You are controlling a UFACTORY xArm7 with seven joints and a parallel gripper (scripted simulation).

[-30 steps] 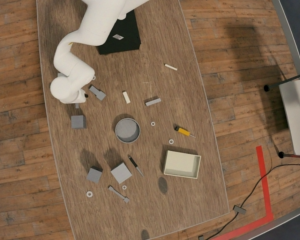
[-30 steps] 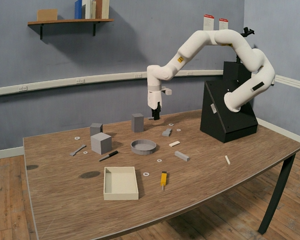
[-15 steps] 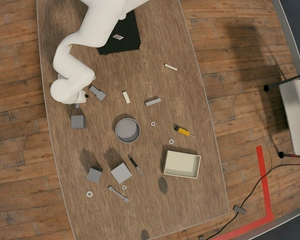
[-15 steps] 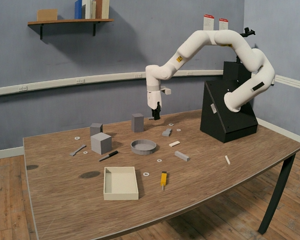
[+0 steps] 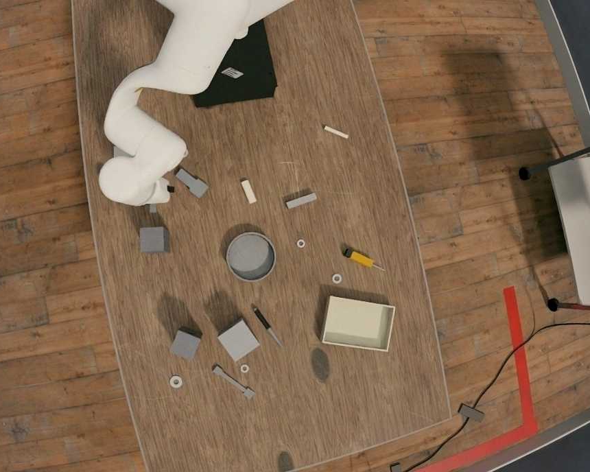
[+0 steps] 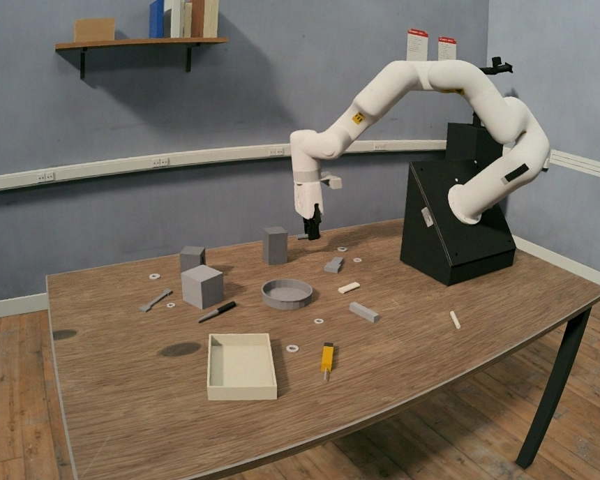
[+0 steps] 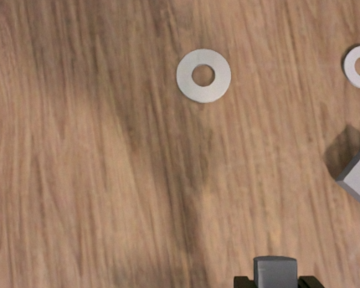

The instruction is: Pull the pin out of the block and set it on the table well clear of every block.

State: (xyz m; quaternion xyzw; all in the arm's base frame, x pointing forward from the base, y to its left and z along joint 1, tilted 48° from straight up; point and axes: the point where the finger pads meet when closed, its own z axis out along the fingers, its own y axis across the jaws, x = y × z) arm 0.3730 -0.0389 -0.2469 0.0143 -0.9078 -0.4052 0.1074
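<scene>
Now: the tall grey block 100 mm ahead of my hand, 10 mm to the right of it and 20 mm below it. Round my hand: grey pin 10 mm ahead, 10 mm below; round grey dish 170 mm ahead, 210 mm to the left, 60 mm below; white cylinder 10 mm ahead, 230 mm to the left, 70 mm below.
</scene>
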